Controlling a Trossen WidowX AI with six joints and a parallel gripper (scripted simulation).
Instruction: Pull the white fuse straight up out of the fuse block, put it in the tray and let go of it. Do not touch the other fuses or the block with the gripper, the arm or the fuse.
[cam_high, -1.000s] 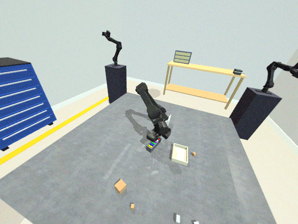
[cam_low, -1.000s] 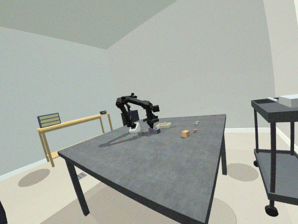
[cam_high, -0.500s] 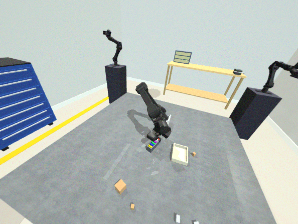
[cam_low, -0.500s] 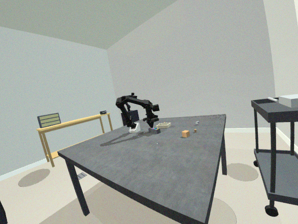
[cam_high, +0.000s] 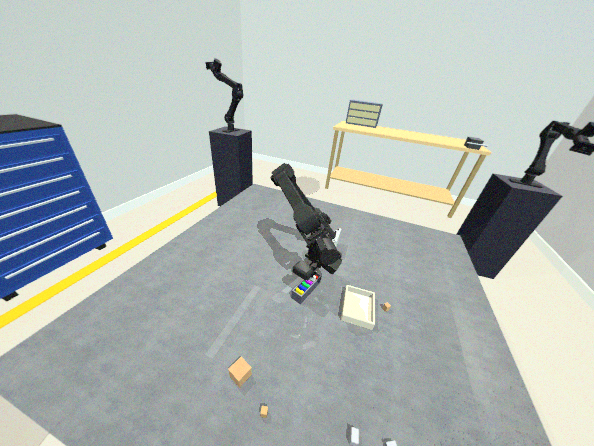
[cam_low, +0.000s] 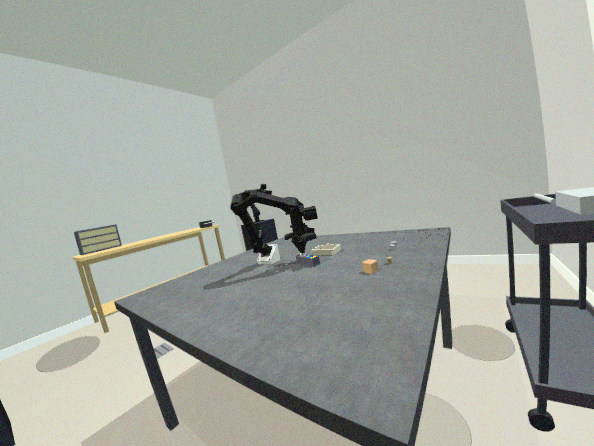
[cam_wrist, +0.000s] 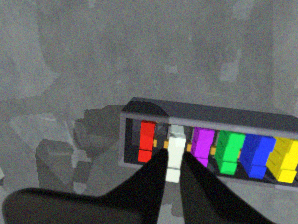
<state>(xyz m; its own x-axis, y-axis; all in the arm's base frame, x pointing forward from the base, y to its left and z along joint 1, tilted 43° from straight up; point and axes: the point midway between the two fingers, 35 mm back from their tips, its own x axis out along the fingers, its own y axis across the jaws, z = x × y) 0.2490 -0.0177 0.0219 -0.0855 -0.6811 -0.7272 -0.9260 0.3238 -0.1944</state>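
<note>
My gripper tip is now 18 cm to the right of the tray, 5 cm above it and 4 cm short of it. Also, from my gripper tip: white fuse 1 cm below.
</note>
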